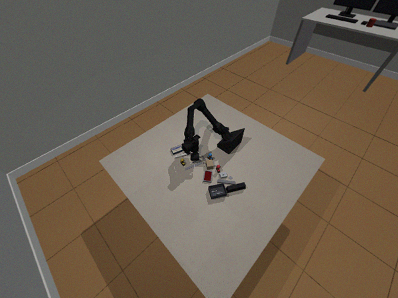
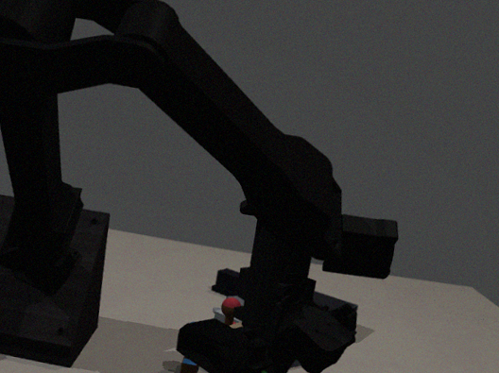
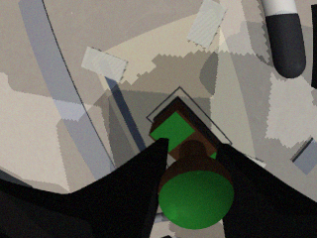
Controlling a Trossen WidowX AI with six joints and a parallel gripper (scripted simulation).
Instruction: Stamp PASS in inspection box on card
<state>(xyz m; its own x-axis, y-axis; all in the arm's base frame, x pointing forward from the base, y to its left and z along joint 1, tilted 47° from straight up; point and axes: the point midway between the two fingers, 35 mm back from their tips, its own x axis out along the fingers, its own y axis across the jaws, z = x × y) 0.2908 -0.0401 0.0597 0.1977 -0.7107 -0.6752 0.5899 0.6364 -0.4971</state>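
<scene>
Right now my gripper tip is right at the green-knobbed stamp. From my gripper tip the other things lie so: grey ruler strip 6 cm ahead, 5 cm to the left, 2 cm below; then blue-knobbed stamp 9 cm behind, 8 cm to the left; then yellow-knobbed stamp 11 cm ahead, 2 cm to the right.
</scene>
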